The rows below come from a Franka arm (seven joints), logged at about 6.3 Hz.
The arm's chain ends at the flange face. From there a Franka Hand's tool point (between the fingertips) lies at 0.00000 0.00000 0.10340 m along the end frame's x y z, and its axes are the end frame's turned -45 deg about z.
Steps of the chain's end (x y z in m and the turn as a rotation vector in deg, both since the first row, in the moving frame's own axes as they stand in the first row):
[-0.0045 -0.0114 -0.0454 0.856 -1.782 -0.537]
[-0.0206 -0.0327 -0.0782 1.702 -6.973 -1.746]
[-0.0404 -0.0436 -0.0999 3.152 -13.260 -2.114]
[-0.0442 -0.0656 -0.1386 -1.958 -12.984 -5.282]
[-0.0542 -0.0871 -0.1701 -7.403 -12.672 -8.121]
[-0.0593 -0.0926 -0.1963 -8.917 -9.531 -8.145]
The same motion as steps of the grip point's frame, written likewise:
[0.0037 -0.0146 -0.0455 1.865 -0.655 -0.537]
[0.0017 -0.0486 -0.0790 6.134 -3.727 -1.746]
[-0.0109 -0.0799 -0.1028 11.605 -7.147 -2.114]
[-0.0044 -0.0907 -0.1413 7.797 -10.566 -5.282]
[-0.0025 -0.1047 -0.1735 3.726 -14.195 -8.121]
[0.0002 -0.1065 -0.1990 0.434 -13.045 -8.145]

